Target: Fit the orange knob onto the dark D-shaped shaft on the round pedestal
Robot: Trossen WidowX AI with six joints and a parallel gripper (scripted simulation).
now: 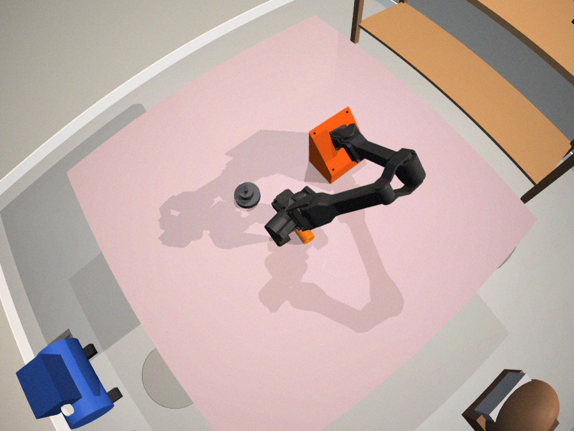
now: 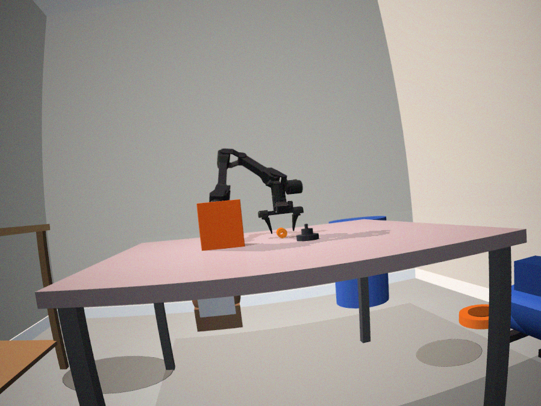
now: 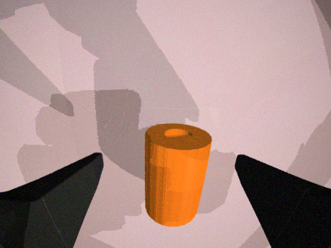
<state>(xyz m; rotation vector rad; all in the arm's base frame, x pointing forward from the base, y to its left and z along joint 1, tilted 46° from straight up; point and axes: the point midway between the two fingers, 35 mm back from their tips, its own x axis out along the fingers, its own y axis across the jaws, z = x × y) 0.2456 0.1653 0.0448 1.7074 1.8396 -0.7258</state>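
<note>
The orange knob lies 1 cm to the left of my gripper tip. Round my gripper tip: pedestal (19 cm to the right, 7 cm ahead, 1 cm above).
</note>
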